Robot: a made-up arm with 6 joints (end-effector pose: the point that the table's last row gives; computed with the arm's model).
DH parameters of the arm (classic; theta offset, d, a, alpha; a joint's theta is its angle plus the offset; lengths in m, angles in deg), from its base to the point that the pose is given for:
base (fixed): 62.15 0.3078 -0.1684 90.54
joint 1: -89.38 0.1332 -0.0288 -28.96
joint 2: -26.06 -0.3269 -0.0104 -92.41
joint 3: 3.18 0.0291 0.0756 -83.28
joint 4: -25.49 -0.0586 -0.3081 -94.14
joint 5: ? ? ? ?
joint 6: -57 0.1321 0.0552 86.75
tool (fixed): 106.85 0.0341 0 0
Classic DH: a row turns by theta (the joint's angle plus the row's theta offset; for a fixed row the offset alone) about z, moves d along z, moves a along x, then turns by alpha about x.
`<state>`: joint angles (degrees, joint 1 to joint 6).
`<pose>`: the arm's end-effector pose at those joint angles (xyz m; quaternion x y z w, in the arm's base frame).
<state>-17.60 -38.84 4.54 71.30 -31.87 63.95</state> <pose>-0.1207 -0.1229 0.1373 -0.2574 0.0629 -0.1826 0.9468</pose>
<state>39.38 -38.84 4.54 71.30 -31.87 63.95</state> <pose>-0.0538 0.0022 0.2179 0.2140 -0.0776 -0.1956 0.9539</pose>
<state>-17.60 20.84 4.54 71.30 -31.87 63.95</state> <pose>-0.0942 0.0261 0.3138 0.2471 0.1641 -0.1977 0.9343</pose>
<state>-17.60 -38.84 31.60 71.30 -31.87 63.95</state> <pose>-0.1317 -0.2174 0.1218 -0.2856 0.1511 -0.3833 0.8653</pose>
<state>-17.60 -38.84 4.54 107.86 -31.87 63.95</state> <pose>-0.1476 -0.2670 0.0778 -0.5470 0.0380 -0.1520 0.8223</pose>
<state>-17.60 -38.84 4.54 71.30 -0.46 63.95</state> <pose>-0.1023 -0.0688 0.0923 -0.2292 0.1644 0.0694 0.9569</pose>
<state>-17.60 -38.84 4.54 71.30 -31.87 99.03</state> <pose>-0.1325 -0.1480 0.1097 0.0123 -0.0708 -0.1535 0.9855</pose>
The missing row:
joint 5: 1.19 -0.0731 -0.0665 -90
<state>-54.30 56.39 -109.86 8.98 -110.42 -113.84</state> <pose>-0.3091 -0.0270 0.5800 -0.6995 0.2338 0.3162 0.5967</pose>
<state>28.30 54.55 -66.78 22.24 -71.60 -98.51</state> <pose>-0.3839 -0.3927 0.4737 -0.0878 -0.0761 0.1859 0.9757</pose>
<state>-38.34 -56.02 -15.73 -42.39 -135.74 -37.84</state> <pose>-0.2082 -0.1262 0.4971 -0.1652 0.9372 -0.2129 0.2215</pose>
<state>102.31 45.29 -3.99 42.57 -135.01 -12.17</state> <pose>-0.2670 -0.1701 0.1771 0.4244 0.4870 0.6416 0.4137</pose>
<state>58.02 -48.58 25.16 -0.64 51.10 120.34</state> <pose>-0.1245 -0.1670 0.5456 0.7887 -0.4014 0.4326 0.1723</pose>
